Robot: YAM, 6 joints.
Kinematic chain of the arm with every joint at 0, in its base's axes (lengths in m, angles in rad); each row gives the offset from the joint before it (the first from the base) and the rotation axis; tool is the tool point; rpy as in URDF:
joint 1: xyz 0 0 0.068 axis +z
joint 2: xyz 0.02 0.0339 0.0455 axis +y
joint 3: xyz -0.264 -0.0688 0 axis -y
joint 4: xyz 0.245 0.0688 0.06 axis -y
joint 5: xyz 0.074 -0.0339 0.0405 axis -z
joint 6: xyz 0.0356 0 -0.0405 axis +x
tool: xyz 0 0 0 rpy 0 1.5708 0
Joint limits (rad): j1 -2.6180..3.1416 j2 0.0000..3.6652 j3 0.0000..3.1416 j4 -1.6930..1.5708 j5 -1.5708..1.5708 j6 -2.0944..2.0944
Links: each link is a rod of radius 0.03 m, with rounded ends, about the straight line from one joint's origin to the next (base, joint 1, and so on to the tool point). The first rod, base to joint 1, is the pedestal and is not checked.
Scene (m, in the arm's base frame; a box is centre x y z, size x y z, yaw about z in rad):
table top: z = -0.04
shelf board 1: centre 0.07 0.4 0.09 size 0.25 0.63 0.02 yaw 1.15
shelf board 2: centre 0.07 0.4 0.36 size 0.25 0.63 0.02 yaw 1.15
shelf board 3: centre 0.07 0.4 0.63 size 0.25 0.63 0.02 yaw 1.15
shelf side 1: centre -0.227 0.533 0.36 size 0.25 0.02 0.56 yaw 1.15
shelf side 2: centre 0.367 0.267 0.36 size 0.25 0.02 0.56 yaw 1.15
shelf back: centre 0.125 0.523 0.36 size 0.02 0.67 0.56 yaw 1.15
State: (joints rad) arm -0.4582 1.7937 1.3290 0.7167 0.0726 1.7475
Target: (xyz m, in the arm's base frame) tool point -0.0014 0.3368 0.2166
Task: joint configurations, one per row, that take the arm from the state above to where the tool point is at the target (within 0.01 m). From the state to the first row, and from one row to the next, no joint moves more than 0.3 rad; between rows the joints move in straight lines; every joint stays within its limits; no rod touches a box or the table.
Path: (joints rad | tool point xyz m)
1: -0.2022 1.5607 1.0826 0.7819 0.0482 1.8169 | 0.3592 -0.0754 0.3508
2: 0.0539 1.3277 0.8362 0.8471 0.0237 1.8863 | 0.3031 0.0155 0.3452
3: 0.3099 1.0947 0.5898 0.9123 -0.0007 1.9556 | 0.2315 0.0742 0.3256
4: 0.5660 0.8616 0.3434 0.9775 -0.0252 2.0250 | 0.1589 0.1020 0.2932
5: 0.8220 0.6286 0.0970 1.0427 -0.0496 2.0944 | 0.0965 0.1064 0.2498
6: 1.0751 0.7178 0.1465 0.9381 -0.0952 2.0077 | 0.0740 0.1440 0.2444
7: 1.3282 0.8069 0.1960 0.8335 -0.1407 1.9210 | 0.0382 0.1750 0.2369
8: 1.5813 0.8960 0.2454 0.7289 -0.1862 1.8342 | -0.0086 0.1949 0.2275
9: 1.8344 0.9852 0.2949 0.6243 -0.2318 1.7475 | -0.0625 0.2002 0.2166
10: 1.6967 1.2764 0.5200 0.6213 -0.1921 1.7475 | -0.0407 0.2677 0.2270
11: 1.5589 1.5677 0.7451 0.6183 -0.1523 1.7475 | -0.0014 0.3368 0.2166

